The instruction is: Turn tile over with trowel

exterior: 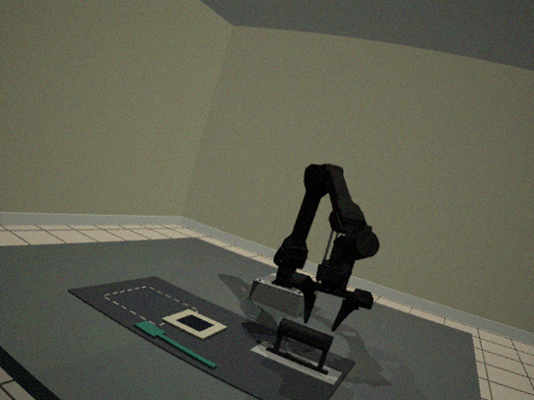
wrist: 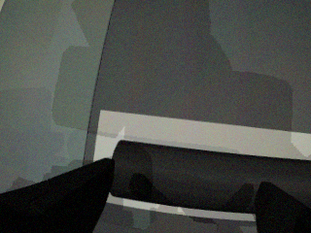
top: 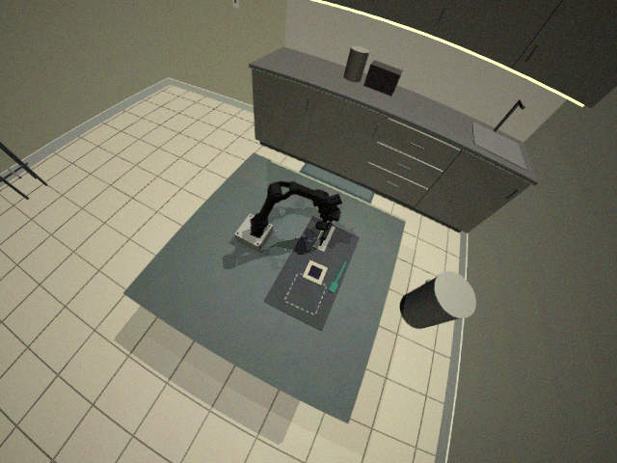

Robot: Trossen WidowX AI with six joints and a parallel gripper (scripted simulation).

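The trowel lies 1 cm behind my gripper tip, 5 cm to the right of it and 6 cm below it. The rest, counted from my gripper tip: tile: 28 cm to the right, 10 cm below; then dark mat: 24 cm to the right, 12 cm below; then green flat tool: 13 cm ahead, 28 cm to the right, 10 cm below.
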